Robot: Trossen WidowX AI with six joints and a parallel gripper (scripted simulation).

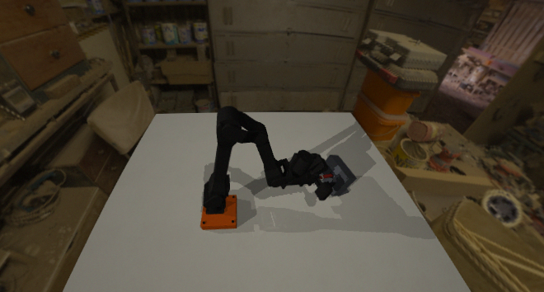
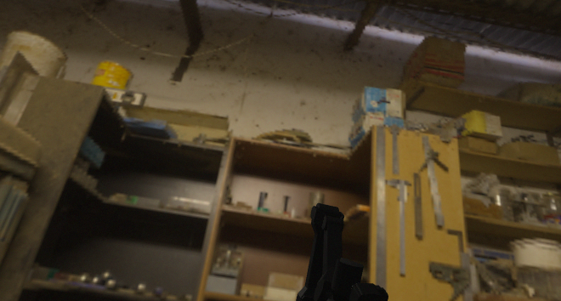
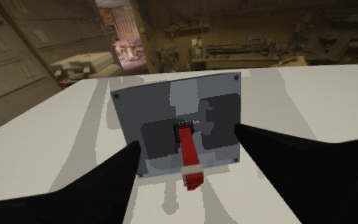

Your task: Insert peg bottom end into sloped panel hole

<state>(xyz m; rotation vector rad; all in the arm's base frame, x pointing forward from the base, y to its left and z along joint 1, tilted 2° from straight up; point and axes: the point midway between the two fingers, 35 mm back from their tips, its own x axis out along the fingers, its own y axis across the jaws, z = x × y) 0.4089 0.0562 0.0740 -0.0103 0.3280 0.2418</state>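
Now: gripper tip 2 cm past the red peg and 1 cm above it. Also, from my gripper tip: dark sloped panel: 4 cm ahead, 2 cm below, 1 cm to the left.
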